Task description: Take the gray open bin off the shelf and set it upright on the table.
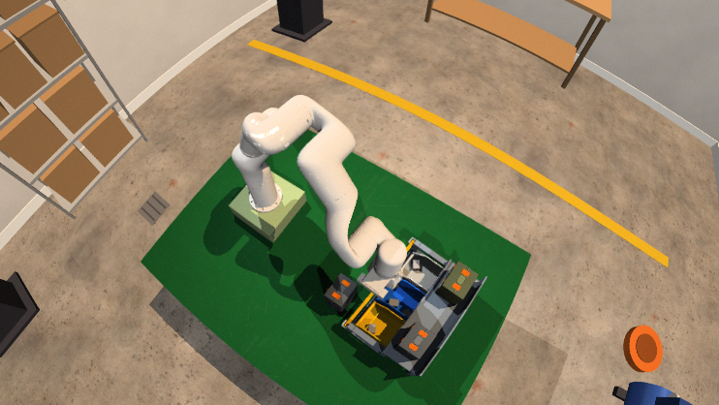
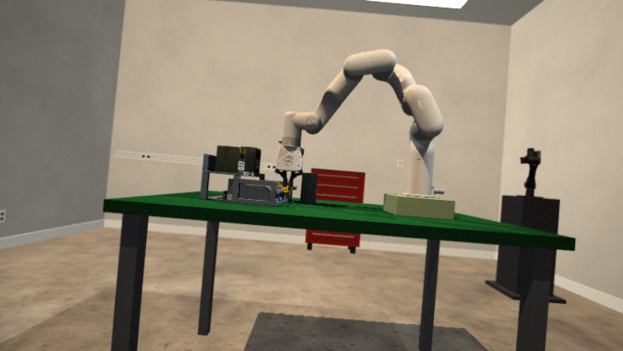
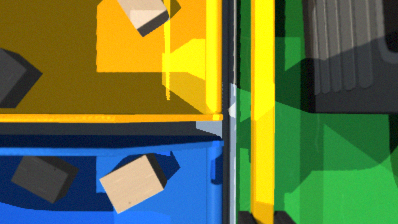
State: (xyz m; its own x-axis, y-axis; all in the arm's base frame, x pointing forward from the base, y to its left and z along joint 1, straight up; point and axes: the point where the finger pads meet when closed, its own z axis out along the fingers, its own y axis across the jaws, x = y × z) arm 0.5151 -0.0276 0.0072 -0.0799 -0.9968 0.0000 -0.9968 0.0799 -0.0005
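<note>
Now: hand 20 mm above the yellow bar. Also, from my hand: blue bin: 100 mm ahead, 10 mm to the right, 30 mm below; dark box: 80 mm behind, 110 mm to the right, 10 mm below; shelf: 130 mm ahead, 10 mm to the right, 10 mm below.
</note>
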